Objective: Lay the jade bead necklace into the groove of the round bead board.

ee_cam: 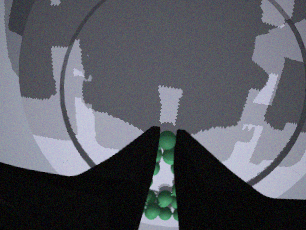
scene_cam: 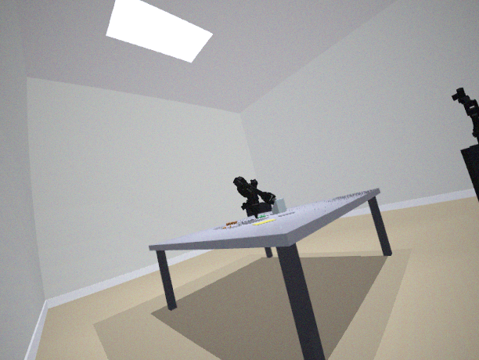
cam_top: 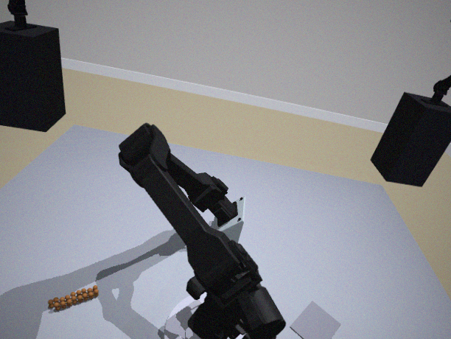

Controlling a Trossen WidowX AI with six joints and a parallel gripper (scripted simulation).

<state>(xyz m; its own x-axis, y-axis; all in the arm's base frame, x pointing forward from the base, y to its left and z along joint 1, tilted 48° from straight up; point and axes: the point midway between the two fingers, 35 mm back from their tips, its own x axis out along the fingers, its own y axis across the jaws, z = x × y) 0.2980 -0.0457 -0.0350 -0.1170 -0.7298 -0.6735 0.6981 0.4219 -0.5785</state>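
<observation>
My gripper tip is 10 mm to the left of the round bead board and 10 mm above it. Round my gripper tip: yellow strip (210 mm to the left, 200 mm ahead, 10 mm below); flat grey square (220 mm to the left, 40 mm behind, 10 mm below).
</observation>
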